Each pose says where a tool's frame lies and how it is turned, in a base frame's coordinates. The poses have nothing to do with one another.
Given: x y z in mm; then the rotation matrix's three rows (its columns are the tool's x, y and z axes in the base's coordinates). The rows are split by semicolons.
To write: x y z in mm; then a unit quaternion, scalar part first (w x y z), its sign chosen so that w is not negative. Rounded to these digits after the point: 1 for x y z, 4 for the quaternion. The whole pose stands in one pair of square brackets.
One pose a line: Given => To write
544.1 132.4 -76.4; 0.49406 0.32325 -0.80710; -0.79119 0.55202 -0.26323; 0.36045 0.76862 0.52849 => [544.1 132.4 -76.4 0.8023 0.3215 -0.3638 -0.3473]
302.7 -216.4 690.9; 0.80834 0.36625 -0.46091; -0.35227 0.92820 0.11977; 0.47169 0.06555 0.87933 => [302.7 -216.4 690.9 0.9508 -0.0143 -0.2452 -0.1889]
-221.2 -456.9 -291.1; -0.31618 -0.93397 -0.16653; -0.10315 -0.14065 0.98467; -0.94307 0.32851 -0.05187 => [-221.2 -456.9 -291.1 0.3505 -0.4681 0.5539 0.5927]
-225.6 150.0 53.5; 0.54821 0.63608 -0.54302; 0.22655 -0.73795 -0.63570; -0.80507 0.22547 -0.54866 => [-225.6 150.0 53.5 0.2557 0.8418 0.2562 -0.4003]
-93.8 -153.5 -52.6; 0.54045 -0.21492 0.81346; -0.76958 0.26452 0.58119; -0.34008 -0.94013 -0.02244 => [-93.8 -153.5 -52.6 0.6676 -0.5697 0.4320 -0.2077]
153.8 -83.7 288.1; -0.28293 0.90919 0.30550; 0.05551 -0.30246 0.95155; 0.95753 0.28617 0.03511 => [153.8 -83.7 288.1 0.3353 -0.4961 -0.4861 -0.6365]
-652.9 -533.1 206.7; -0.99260 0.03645 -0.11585; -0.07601 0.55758 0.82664; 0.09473 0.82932 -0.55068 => [-652.9 -533.1 206.7 0.0598 0.0112 -0.8805 -0.4702]
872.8 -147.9 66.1; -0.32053 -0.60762 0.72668; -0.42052 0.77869 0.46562; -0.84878 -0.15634 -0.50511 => [872.8 -147.9 66.1 0.4881 -0.3185 0.8069 0.0958]
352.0 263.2 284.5; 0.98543 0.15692 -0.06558; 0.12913 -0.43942 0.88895; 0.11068 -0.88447 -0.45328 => [352.0 263.2 284.5 0.5227 -0.8483 -0.0843 -0.0133]
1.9 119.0 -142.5; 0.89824 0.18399 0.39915; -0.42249 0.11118 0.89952; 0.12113 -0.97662 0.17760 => [1.9 119.0 -142.5 0.7394 -0.6343 0.0940 -0.2051]
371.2 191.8 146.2; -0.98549 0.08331 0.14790; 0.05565 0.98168 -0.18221; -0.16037 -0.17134 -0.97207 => [371.2 191.8 146.2 0.0777 0.0350 0.9924 -0.0891]
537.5 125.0 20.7; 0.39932 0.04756 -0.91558; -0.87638 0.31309 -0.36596; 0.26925 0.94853 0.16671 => [537.5 125.0 20.7 0.6854 0.4795 -0.4322 -0.3370]
